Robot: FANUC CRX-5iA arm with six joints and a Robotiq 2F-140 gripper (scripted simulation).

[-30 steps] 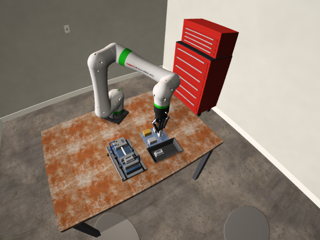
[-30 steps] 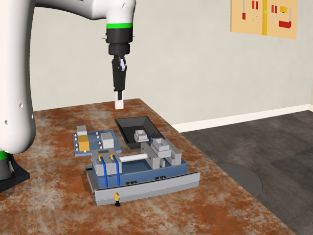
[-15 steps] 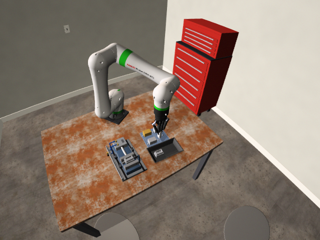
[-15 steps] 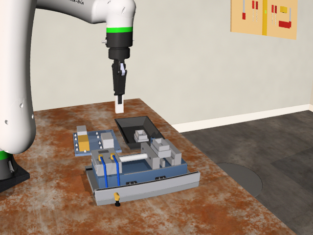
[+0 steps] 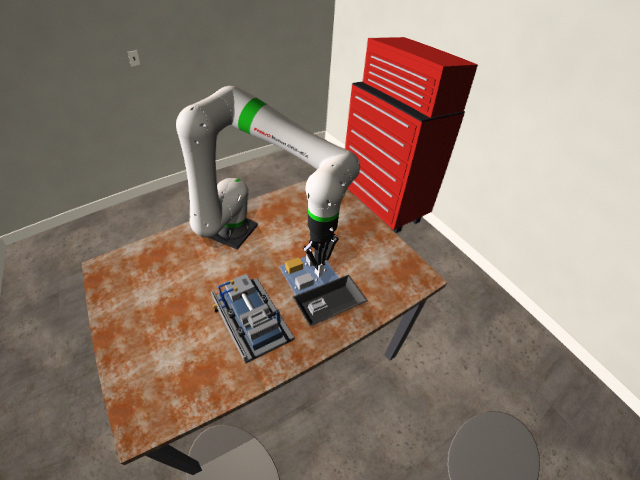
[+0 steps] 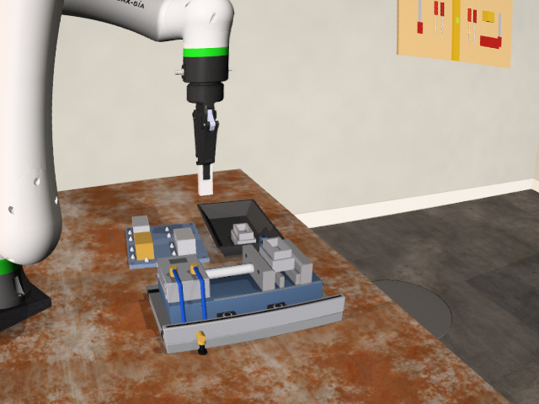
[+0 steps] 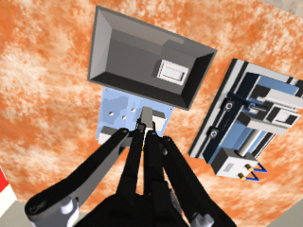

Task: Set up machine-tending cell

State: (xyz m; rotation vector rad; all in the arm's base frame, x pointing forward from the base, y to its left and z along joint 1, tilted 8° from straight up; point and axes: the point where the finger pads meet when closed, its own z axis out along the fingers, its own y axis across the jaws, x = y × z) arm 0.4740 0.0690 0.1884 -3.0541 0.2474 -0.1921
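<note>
Now: hand 26 cm to the left of the vise, 11 cm above it and 6 cm past it. The rest, counted from my hand: brass blank 15 cm behind, 12 cm below.
</note>
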